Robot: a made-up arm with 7 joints.
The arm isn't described. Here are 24 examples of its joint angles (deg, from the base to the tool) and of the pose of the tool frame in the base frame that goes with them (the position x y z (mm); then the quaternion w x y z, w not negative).
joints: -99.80 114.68 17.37 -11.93 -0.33 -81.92 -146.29
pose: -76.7 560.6 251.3 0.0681 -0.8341 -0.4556 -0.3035
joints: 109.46 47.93 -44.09 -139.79 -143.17 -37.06 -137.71
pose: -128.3 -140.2 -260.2 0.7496 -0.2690 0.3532 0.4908
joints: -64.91 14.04 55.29 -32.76 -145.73 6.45 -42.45
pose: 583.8 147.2 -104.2 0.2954 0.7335 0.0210 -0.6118
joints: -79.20 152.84 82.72 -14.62 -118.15 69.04 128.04
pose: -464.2 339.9 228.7 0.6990 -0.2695 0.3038 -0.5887
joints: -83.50 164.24 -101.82 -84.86 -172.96 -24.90 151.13
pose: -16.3 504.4 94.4 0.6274 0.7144 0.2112 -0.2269
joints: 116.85 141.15 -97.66 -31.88 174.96 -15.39 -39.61
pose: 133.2 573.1 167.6 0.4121 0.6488 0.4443 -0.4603
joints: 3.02 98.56 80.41 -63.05 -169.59 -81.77 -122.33
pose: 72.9 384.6 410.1 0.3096 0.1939 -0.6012 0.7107
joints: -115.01 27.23 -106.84 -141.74 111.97 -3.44 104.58
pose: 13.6 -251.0 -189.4 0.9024 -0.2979 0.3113 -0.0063
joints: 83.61 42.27 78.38 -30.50 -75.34 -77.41 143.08
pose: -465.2 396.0 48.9 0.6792 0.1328 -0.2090 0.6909
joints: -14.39 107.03 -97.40 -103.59 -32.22 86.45 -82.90
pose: 53.4 286.3 -349.9 0.1442 -0.2799 -0.6689 0.6733
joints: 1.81 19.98 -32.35 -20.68 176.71 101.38 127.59
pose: 82.0 147.9 -594.4 0.3288 0.1885 -0.7861 -0.4883
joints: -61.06 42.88 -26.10 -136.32 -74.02 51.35 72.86
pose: 165.7 -226.0 184.5 0.0135 0.0222 -0.9988 -0.0404
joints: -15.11 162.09 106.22 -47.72 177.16 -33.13 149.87
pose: -228.1 -87.2 541.4 0.0696 -0.7609 0.6250 -0.1595
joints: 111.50 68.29 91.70 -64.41 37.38 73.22 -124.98
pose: -12.7 524.0 208.3 0.6425 0.1182 0.6545 -0.3806
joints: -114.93 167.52 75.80 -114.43 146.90 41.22 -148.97
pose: -308.1 -251.4 -127.0 0.5755 -0.7892 -0.2145 0.0056
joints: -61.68 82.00 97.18 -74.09 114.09 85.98 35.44
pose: -172.4 468.8 210.1 0.1890 -0.6269 -0.7314 -0.1906
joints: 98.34 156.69 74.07 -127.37 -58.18 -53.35 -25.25
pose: 237.1 -186.2 -213.8 0.6204 0.1494 0.3067 0.7062
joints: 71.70 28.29 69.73 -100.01 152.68 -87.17 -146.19
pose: -83.7 458.7 -27.1 0.3815 0.7677 0.1806 0.4822
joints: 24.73 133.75 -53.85 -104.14 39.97 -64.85 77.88
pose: 123.7 384.1 -206.6 0.9100 -0.3211 -0.2623 0.0071
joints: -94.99 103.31 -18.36 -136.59 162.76 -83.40 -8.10
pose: 71.8 -157.0 286.5 0.0965 0.6178 0.7756 -0.0867
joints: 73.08 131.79 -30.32 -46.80 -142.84 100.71 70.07
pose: 130.9 580.4 -16.2 0.2054 -0.1669 0.2355 0.9352
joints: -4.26 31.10 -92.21 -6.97 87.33 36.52 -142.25
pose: 44.4 297.2 -540.4 0.3234 -0.1972 0.2936 -0.8777
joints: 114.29 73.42 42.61 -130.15 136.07 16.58 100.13
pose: 70.0 245.0 -253.0 0.1646 -0.2032 0.0509 0.9639
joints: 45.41 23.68 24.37 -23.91 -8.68 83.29 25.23
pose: -333.5 265.3 -445.9 0.5086 0.3070 0.6956 0.4041
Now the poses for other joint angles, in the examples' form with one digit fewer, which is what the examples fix.
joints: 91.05 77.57 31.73 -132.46 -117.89 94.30 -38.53
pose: 158 184 -253 0.189 -0.909 -0.208 0.309
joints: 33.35 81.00 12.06 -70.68 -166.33 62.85 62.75
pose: 246 466 -158 0.186 -0.701 0.134 0.676
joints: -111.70 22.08 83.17 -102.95 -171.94 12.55 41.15
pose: 130 363 245 0.368 0.697 -0.344 0.509
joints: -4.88 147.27 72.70 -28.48 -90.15 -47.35 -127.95
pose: 9 180 587 0.352 -0.312 -0.842 0.265
